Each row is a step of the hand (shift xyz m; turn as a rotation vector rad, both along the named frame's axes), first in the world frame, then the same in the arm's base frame.
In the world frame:
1: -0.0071 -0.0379 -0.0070 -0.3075 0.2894 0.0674
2: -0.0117 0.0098 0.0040 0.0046 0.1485 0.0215
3: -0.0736 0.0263 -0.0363 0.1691 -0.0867 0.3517
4: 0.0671 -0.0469 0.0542 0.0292 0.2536 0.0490
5: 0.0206 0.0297 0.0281 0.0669 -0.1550 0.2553
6: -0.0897 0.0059 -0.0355 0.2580 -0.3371 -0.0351
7: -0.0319 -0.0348 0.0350 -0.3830 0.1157 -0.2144
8: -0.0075 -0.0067 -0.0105 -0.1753 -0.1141 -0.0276
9: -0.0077 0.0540 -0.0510 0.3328 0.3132 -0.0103
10: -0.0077 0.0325 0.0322 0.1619 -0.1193 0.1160
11: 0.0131 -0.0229 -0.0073 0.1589 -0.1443 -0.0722
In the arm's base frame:
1: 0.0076 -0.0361 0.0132 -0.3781 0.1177 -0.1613
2: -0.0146 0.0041 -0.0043 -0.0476 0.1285 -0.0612
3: -0.0571 -0.0273 -0.0585 0.0312 0.1517 0.3685
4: 0.0502 0.0154 0.0830 -0.0677 0.2342 -0.0902
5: -0.0019 0.0444 0.0112 0.0008 0.0119 0.3058
6: -0.0655 -0.0504 -0.0501 0.3360 -0.1647 0.2035
7: -0.0317 -0.0277 0.0410 -0.2806 -0.1694 -0.3141
8: -0.0004 -0.0130 -0.0065 -0.1083 -0.1810 0.0038
9: -0.0019 0.0184 -0.0723 0.2027 0.3945 -0.1104
10: -0.0290 0.0354 0.0074 0.1288 0.0262 0.1914
11: 0.0209 -0.0152 0.0089 0.2088 -0.0720 0.0499

